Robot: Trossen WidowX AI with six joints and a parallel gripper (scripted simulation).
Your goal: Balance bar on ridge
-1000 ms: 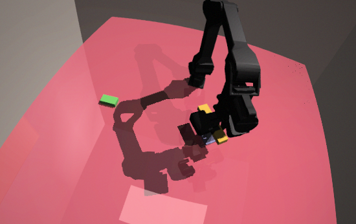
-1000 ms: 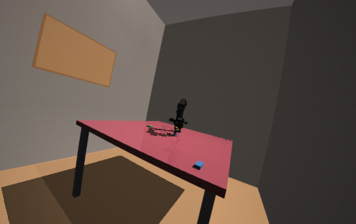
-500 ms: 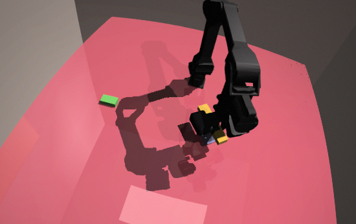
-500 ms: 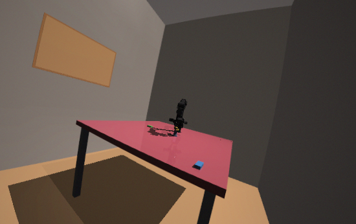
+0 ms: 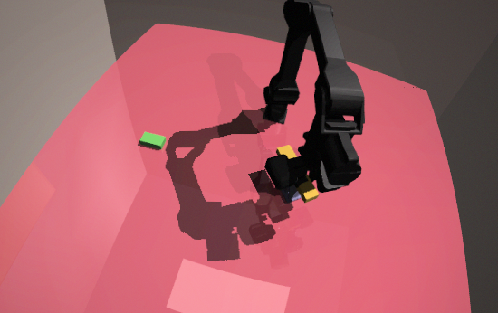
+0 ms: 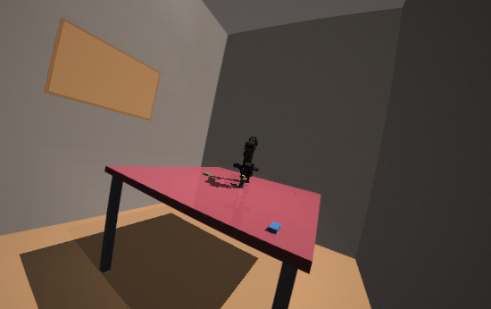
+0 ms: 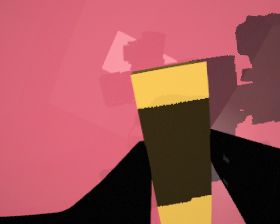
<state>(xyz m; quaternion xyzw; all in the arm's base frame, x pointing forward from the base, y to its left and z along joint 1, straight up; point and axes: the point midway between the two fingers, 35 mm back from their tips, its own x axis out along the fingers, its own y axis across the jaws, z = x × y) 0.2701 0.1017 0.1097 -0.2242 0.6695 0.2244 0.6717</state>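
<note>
My gripper tip is now 2 cm past the bar and 2 cm to the left of it. Round my gripper tip: blue block (47 cm ahead, 40 cm to the left, 7 cm below); then green block (6 cm behind, 40 cm to the right, 7 cm below).
</note>
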